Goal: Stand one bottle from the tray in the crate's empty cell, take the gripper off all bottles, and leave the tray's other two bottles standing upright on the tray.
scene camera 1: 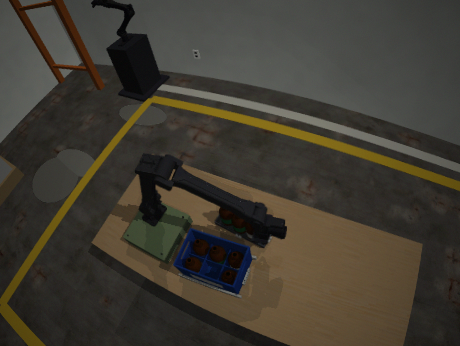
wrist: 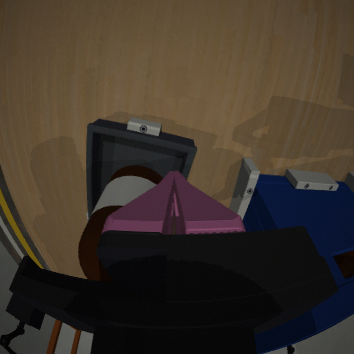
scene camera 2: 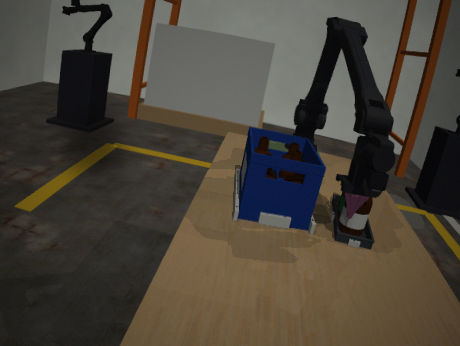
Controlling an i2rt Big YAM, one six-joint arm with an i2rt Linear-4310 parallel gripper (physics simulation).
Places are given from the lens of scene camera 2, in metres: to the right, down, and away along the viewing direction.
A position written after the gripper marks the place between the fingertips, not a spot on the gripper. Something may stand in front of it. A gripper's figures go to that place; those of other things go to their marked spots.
gripper [scene camera 2: 348, 218]: 0.30, 0.11, 0.94
white-labelled brown bottle [scene camera 2: 354, 226]: 0.33, 0.14, 0.98
